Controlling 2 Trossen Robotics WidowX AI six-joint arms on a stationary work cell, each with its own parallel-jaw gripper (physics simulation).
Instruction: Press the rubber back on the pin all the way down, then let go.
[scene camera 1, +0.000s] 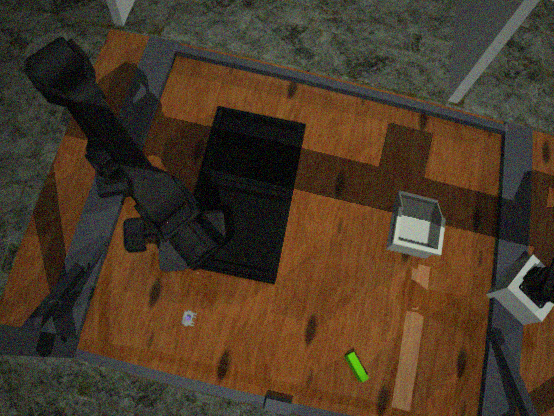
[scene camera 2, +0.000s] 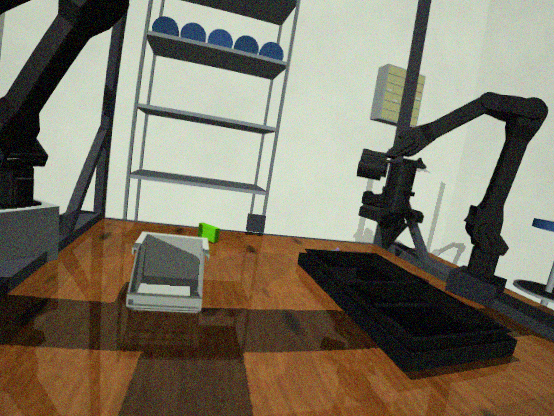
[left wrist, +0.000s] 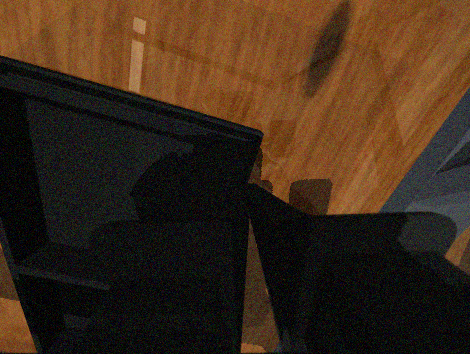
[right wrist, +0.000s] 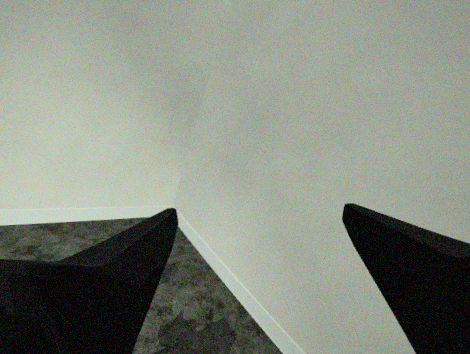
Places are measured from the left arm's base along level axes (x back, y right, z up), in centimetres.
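Pixels of known places: left gripper, between the fingertips: (scene camera 2: 384, 248) (left wrist: 247, 190); right gripper, between the fingertips: (right wrist: 259, 214); left arm's base, origin of its link: (scene camera 1: 118, 168) (scene camera 2: 479, 274); right arm's base, origin of its link: (scene camera 1: 537, 287) (scene camera 2: 11, 203).
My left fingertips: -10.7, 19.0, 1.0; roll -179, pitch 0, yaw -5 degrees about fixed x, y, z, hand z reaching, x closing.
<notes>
For each thing: its top centre in the pictures, then the offset to it from my left fingertips, as dx, dy, dz. "spot": a spot on its surface instead.
- small grey fixture, centre of its top: (scene camera 1: 187, 317) +1.3, +14.6, -4.6
- black tray, centre of its top: (left wrist: 109, 287) (scene camera 2: 388, 282) (scene camera 1: 244, 186) -15.2, -10.2, -2.0
- white open bin, a spot on its surface: (scene camera 2: 164, 303) spot: -52.9, -0.7, -3.5
- green block, centre of its top: (scene camera 1: 358, 366) (scene camera 2: 209, 225) -30.0, +31.3, -2.2
A small grey fixture (scene camera 1: 189, 319) with a purple rubber on its pin lies on the wooden table near the front left. I cannot tell how deep the rubber sits. My left arm (scene camera 1: 156, 198) reaches in from the left. Its left gripper (scene camera 2: 389, 241) (left wrist: 249, 186) is shut and empty, hanging above the near corner of the black tray (scene camera 1: 251, 194) (scene camera 2: 399, 305) (left wrist: 111, 158), well away from the fixture. My right gripper (right wrist: 259, 214) is open and empty, facing a bare wall and floor.
A white open bin (scene camera 1: 417, 243) (scene camera 2: 164, 303) stands at the right of the table. A green block (scene camera 1: 356, 366) (scene camera 2: 209, 232) lies near the front edge. A metal shelf rack (scene camera 2: 205, 119) with blue discs (scene camera 2: 219, 38) stands behind the table.
</notes>
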